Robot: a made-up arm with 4 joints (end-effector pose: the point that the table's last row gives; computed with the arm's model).
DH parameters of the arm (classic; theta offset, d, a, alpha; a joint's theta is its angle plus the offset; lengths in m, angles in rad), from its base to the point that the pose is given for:
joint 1: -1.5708 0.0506 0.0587 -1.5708
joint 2: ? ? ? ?
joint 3: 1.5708 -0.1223 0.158 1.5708
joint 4: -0.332 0 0.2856 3.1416
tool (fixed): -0.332 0.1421 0 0
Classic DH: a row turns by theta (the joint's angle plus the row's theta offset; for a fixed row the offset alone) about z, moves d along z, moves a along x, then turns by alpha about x.
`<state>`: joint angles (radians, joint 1 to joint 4).
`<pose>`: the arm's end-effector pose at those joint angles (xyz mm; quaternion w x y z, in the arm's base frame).
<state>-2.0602 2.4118 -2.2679 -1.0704</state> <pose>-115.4 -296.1 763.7 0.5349 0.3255 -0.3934 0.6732</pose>
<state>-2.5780 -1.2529 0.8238 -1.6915</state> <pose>-299.8 -6.6 -380.1 0.7713 0.0131 0.6274 -0.1064</pose>
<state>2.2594 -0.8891 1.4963 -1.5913</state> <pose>-106.7 173.1 -426.8 0.5041 0.0964 0.6836 -0.5190</pose>
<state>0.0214 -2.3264 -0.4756 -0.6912</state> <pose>688.6 -557.6 31.4 0.4365 -0.8120 0.3814 -0.0683</pose>
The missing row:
joint 2: 1.5708 0.3388 0.3465 1.5708
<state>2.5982 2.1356 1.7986 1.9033</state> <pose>-254.0 -101.9 33.0 0.5155 -0.0493 0.6612 -0.5428</pose>
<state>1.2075 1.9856 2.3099 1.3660</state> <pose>-167.3 94.6 25.6 0.1594 0.5746 0.1847 -0.7812</pose>
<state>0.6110 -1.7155 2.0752 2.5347</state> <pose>445.6 -253.4 218.8 0.7245 0.5641 -0.3833 0.0999</pose>
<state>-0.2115 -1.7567 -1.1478 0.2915</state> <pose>475.5 -883.5 47.0 0.4153 -0.6597 0.3205 -0.5381</pose>
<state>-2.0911 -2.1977 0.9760 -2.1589</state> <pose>-519.7 87.7 1.7 0.3872 0.2328 0.7811 0.4310</pose>
